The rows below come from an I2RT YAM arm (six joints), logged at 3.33 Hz.
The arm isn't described. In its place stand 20 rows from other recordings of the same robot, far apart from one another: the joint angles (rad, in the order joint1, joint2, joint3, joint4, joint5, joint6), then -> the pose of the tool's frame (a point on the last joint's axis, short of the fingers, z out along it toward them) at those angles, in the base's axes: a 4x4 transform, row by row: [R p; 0 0 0 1], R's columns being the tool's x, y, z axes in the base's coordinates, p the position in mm.
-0.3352 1.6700 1.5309 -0.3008 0.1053 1.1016 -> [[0.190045, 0.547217, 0.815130, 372.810], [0.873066, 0.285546, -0.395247, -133.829], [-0.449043, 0.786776, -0.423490, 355.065], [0, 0, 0, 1]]
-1.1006 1.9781 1.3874 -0.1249 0.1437 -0.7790 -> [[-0.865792, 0.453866, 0.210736, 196.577], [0.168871, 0.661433, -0.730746, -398.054], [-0.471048, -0.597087, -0.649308, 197.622], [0, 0, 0, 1]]
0.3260 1.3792 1.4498 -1.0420 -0.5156 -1.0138 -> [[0.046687, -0.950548, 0.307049, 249.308], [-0.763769, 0.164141, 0.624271, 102.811], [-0.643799, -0.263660, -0.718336, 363.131], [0, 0, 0, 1]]
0.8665 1.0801 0.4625 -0.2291 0.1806 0.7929 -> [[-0.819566, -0.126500, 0.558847, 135.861], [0.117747, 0.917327, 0.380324, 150.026], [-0.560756, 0.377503, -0.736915, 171.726], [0, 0, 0, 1]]
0.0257 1.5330 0.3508 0.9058 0.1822 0.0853 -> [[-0.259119, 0.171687, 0.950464, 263.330], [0.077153, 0.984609, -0.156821, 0.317], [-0.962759, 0.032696, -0.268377, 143.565], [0, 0, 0, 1]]
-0.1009 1.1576 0.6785 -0.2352 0.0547 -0.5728 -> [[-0.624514, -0.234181, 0.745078, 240.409], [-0.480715, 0.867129, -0.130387, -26.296], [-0.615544, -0.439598, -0.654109, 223.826], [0, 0, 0, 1]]
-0.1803 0.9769 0.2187 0.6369 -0.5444 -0.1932 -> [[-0.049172, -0.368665, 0.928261, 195.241], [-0.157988, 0.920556, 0.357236, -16.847], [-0.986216, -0.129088, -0.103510, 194.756], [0, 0, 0, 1]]
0.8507 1.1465 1.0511 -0.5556 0.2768 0.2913 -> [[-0.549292, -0.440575, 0.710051, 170.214], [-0.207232, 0.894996, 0.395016, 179.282], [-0.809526, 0.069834, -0.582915, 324.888], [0, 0, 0, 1]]
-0.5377 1.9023 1.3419 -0.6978 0.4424 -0.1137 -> [[-0.877331, 0.479491, 0.019444, 316.847], [0.403781, 0.759486, -0.510040, -206.682], [-0.259327, -0.439623, -0.859931, 182.700], [0, 0, 0, 1]]
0.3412 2.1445 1.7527 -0.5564 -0.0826 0.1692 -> [[-0.818396, -0.244496, 0.520048, 448.022], [-0.112517, 0.955635, 0.272216, 162.204], [-0.563532, 0.164266, -0.809597, 208.197], [0, 0, 0, 1]]
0.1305 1.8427 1.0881 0.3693 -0.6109 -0.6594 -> [[0.093665, -0.729088, 0.677980, 399.981], [-0.493846, 0.557272, 0.667506, 73.092], [-0.864490, -0.397340, -0.307860, 204.919], [0, 0, 0, 1]]
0.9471 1.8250 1.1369 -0.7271 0.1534 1.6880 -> [[-0.715485, 0.665213, 0.213476, 197.536], [0.686084, 0.726677, 0.035075, 265.232], [-0.131796, 0.171558, -0.976318, 151.910], [0, 0, 0, 1]]
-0.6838 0.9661 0.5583 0.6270 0.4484 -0.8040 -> [[-0.529231, 0.743968, 0.407954, 162.462], [-0.405852, 0.200269, -0.891727, -152.310], [-0.745116, -0.637498, 0.195952, 311.670], [0, 0, 0, 1]]
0.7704 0.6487 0.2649 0.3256 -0.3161 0.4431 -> [[-0.416987, -0.781297, 0.464431, 112.080], [0.163177, 0.438322, 0.883882, 124.190], [-0.894145, 0.444352, -0.055285, 230.621], [0, 0, 0, 1]]
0.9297 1.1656 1.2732 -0.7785 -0.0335 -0.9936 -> [[0.481483, -0.757225, 0.441343, 141.924], [-0.755166, -0.102831, 0.647418, 192.177], [-0.444857, -0.645008, -0.621342, 373.963], [0, 0, 0, 1]]
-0.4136 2.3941 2.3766 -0.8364 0.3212 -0.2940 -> [[-0.826218, 0.346751, 0.443991, 481.200], [0.062359, 0.839575, -0.539653, -223.481], [-0.559889, -0.418184, -0.715295, 267.423], [0, 0, 0, 1]]
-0.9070 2.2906 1.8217 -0.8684 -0.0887 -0.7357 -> [[-0.962416, 0.170026, 0.211769, 288.998], [0.145408, 0.981193, -0.126955, -364.347], [-0.229372, -0.091390, -0.969039, 148.330], [0, 0, 0, 1]]
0.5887 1.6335 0.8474 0.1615 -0.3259 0.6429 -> [[-0.834114, -0.302338, 0.461352, 276.025], [0.126007, 0.709842, 0.692998, 198.000], [-0.537007, 0.636173, -0.553992, 183.022], [0, 0, 0, 1]]
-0.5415 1.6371 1.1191 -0.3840 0.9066 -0.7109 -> [[-0.989789, 0.119096, -0.078320, 276.523], [0.125950, 0.473463, -0.871762, -199.032], [-0.066742, -0.872725, -0.483629, 232.465], [0, 0, 0, 1]]
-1.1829 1.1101 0.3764 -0.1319 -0.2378 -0.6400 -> [[-0.733804, 0.503279, 0.456335, 81.582], [0.261468, 0.829191, -0.494042, -177.492], [-0.627030, -0.243213, -0.740055, 147.787], [0, 0, 0, 1]]
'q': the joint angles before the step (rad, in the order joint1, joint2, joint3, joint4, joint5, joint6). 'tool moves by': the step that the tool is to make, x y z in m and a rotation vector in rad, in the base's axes. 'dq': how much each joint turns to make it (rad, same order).
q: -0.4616, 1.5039, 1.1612, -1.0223, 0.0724, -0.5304
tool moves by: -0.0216, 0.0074, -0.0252, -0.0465, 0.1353, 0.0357
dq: 0.0014, -0.0338, -0.1269, -0.0015, 0.0951, -0.0502
